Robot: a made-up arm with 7 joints.
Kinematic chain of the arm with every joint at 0, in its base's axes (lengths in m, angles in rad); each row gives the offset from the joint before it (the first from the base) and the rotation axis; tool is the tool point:
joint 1: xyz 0 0 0 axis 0 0.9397 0.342
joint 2: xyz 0 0 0 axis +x
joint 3: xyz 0 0 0 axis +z
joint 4: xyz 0.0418 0 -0.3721 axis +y
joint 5: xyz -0.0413 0 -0.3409 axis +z
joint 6: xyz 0 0 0 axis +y
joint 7: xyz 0 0 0 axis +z
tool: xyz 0 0 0
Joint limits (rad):
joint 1: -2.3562..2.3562
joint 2: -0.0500..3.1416
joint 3: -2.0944..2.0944
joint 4: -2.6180..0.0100
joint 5: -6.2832..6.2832
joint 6: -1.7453..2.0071
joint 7: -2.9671..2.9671
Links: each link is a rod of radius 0.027 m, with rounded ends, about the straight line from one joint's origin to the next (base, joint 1, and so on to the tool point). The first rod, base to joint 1, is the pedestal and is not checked.
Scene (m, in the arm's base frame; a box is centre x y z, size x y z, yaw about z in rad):
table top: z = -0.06
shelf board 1: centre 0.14 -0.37 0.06 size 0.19 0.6 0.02 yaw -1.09
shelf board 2: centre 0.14 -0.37 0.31 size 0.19 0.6 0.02 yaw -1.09
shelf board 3: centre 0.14 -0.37 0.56 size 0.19 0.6 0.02 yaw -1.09
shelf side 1: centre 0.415 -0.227 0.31 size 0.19 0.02 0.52 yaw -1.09
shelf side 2: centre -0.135 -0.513 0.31 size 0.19 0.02 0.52 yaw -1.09
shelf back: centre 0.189 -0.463 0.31 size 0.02 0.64 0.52 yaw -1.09
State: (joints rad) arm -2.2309 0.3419 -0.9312 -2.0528 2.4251 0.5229 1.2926
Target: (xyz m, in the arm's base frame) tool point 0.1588 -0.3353 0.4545
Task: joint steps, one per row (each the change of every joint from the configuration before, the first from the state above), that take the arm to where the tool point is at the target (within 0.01 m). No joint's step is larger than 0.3 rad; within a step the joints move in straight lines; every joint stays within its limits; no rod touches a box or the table.
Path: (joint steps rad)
1: -0.0081 0.0988 0.1563 -0.2345 0.0000 0.0000 0.0000
2: -0.0081 0.0988 0.1564 -0.2346 0.0000 0.0000 0.0000
3: -0.0076 0.1140 0.0224 0.2214 0.0000 0.0000 0.0000
4: -0.0077 0.1140 0.0224 0.2213 0.0000 0.0000 0.0000
5: -0.0076 0.1140 0.0224 0.2213 0.0000 0.0000 0.0000
6: -0.0395 -0.1630 -0.1011 0.1980 0.0000 0.0000 0.0000
7: -0.0395 -0.1631 -0.1010 0.1980 0.0000 0.0000 0.0000

